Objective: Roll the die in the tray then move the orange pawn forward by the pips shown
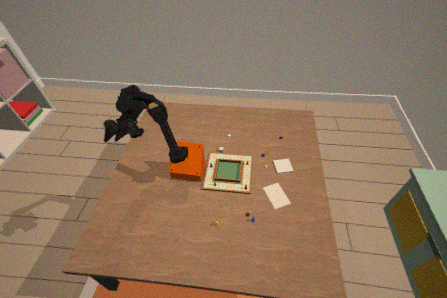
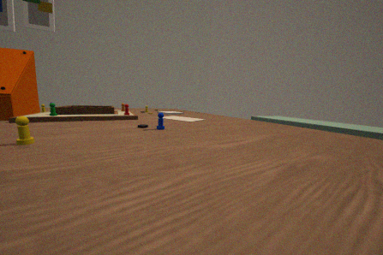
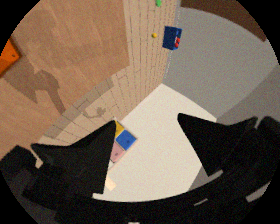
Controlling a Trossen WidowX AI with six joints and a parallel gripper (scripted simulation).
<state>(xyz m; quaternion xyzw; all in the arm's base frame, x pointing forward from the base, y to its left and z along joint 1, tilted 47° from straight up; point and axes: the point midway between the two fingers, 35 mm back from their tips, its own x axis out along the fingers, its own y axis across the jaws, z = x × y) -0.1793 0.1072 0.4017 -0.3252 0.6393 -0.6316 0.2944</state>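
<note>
Now: the white die 420 mm ahead of my gripper tip, 410 mm to the left of it and 470 mm below it. From my gripper tip the other things lie so: purple pawn 380 mm ahead, 270 mm to the left, 460 mm below; then green pawn 420 mm ahead, 130 mm to the left, 460 mm below; then red pawn 600 mm ahead, 130 mm to the left, 460 mm below.
</note>
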